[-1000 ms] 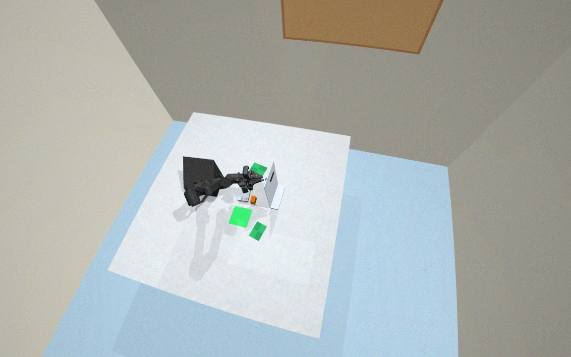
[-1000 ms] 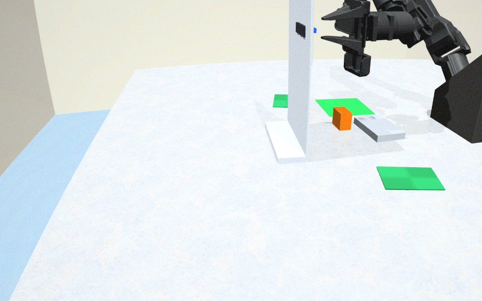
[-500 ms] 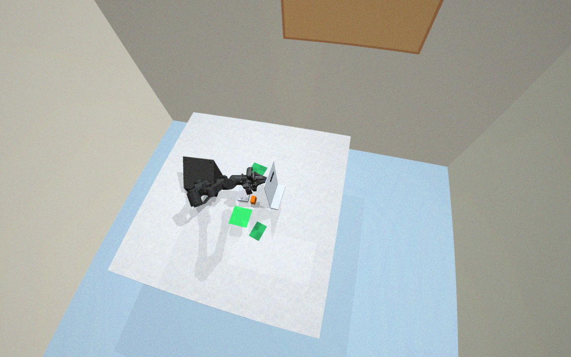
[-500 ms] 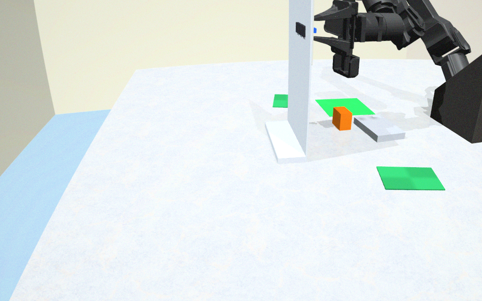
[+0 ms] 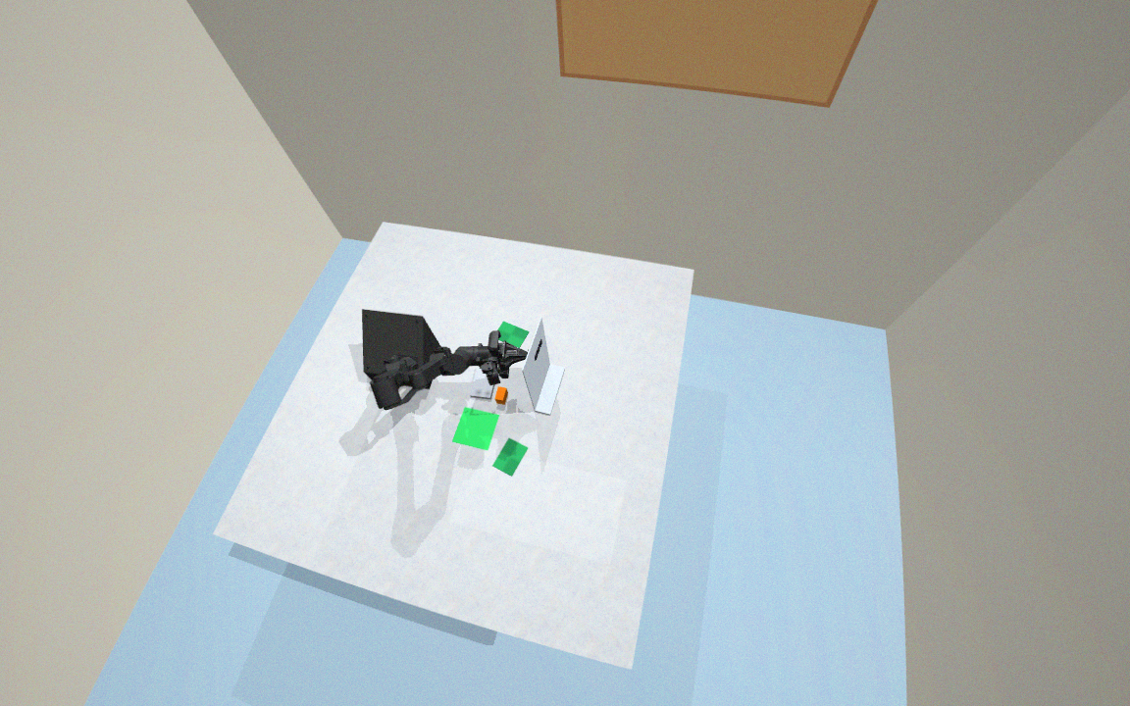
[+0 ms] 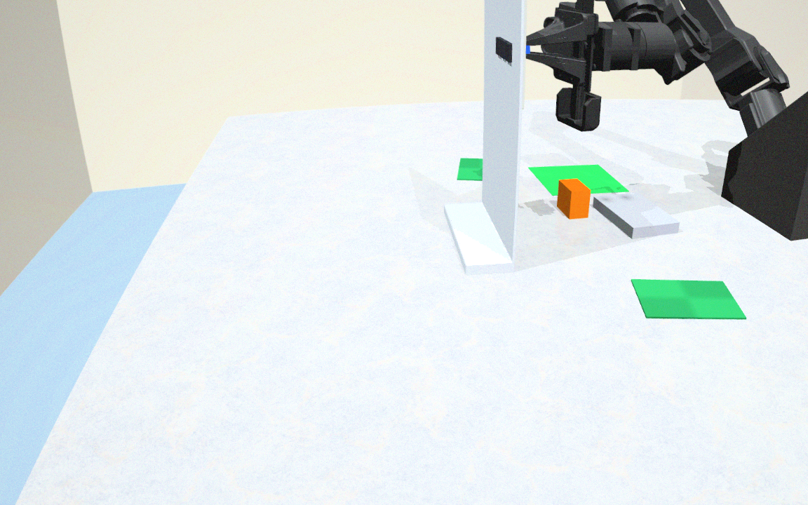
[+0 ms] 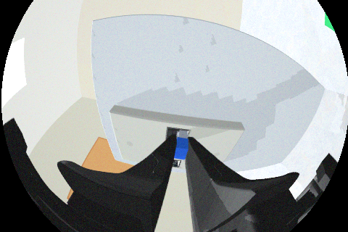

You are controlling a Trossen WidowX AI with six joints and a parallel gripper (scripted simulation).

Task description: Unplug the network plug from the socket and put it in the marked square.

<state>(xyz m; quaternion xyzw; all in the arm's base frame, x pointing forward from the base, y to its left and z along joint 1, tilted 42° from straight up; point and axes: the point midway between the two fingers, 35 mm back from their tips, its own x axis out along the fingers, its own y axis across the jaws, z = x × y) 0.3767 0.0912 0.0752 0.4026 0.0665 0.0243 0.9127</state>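
The network plug lies right at my gripper tip. Also, from my gripper tip: flat grey block (18 cm behind, 1 cm to the right, 22 cm below); then orange block (11 cm behind, 5 cm to the right, 20 cm below); then grey panel (3 cm ahead, 1 cm to the left, 9 cm below).
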